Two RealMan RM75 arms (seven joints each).
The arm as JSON. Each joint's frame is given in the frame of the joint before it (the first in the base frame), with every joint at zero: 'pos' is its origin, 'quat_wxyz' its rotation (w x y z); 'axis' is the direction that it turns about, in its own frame. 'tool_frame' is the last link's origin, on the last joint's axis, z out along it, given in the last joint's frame.
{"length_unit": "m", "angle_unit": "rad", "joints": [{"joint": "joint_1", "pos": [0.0, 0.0, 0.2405], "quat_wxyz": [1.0, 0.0, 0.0, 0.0], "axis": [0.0, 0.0, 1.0]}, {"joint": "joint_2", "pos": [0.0, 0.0, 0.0], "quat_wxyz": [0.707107, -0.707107, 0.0, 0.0], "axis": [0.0, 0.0, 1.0]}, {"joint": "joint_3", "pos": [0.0, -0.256, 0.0], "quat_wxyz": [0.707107, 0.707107, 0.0, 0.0], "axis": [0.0, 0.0, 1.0]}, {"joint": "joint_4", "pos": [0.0, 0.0, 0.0], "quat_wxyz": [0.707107, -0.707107, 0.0, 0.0], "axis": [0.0, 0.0, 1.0]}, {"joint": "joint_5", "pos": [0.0, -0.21, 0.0], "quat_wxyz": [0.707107, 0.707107, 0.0, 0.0], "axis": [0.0, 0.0, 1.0]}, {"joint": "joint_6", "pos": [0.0, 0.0, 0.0], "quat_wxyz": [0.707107, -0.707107, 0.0, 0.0], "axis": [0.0, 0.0, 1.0]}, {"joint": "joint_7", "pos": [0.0, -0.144, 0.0], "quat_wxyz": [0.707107, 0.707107, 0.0, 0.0], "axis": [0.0, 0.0, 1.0]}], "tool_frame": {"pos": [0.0, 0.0, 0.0], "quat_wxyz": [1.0, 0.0, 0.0, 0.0]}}
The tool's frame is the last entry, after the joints.
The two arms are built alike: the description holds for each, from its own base.
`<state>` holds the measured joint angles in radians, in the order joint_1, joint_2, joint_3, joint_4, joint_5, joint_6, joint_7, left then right.
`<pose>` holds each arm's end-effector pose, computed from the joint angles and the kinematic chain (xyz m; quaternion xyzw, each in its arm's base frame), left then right.
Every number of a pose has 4 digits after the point. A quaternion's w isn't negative.
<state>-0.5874 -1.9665 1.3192 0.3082 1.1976 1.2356 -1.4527 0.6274 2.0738 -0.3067 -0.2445 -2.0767 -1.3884 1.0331</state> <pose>-0.2594 0.3564 -0.0313 -0.8675 -0.3626 -0.3081 0.1449 0.2701 0.3382 -0.0420 -0.8961 0.2361 0.3109 0.2111</pose>
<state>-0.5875 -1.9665 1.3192 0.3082 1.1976 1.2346 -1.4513 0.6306 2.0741 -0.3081 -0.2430 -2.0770 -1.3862 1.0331</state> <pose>-0.2594 0.3565 -0.0313 -0.8677 -0.3621 -0.3078 0.1455 0.2691 0.3389 -0.0426 -0.8967 0.2353 0.3105 0.2101</pose>
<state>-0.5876 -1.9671 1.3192 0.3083 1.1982 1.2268 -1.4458 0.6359 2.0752 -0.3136 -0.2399 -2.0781 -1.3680 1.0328</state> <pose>-0.2602 0.3571 -0.0316 -0.8684 -0.3609 -0.3055 0.1492 0.2690 0.3406 -0.0447 -0.8983 0.2363 0.3041 0.2116</pose>
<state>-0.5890 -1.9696 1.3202 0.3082 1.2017 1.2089 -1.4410 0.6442 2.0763 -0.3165 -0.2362 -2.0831 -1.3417 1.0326</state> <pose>-0.2614 0.3582 -0.0332 -0.8693 -0.3611 -0.2999 0.1552 0.2691 0.3435 -0.0472 -0.9002 0.2377 0.2948 0.2149</pose>
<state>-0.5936 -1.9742 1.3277 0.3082 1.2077 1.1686 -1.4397 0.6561 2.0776 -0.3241 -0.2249 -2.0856 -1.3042 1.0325</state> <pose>-0.2636 0.3610 -0.0368 -0.8704 -0.3641 -0.2869 0.1661 0.2687 0.3469 -0.0516 -0.9024 0.2410 0.2831 0.2178</pose>
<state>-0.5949 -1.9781 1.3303 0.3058 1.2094 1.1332 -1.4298 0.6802 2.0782 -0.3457 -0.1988 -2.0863 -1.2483 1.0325</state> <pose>-0.2670 0.3630 -0.0391 -0.8704 -0.3658 -0.2768 0.1789 0.2655 0.3519 -0.0601 -0.9075 0.2436 0.2654 0.2162</pose>
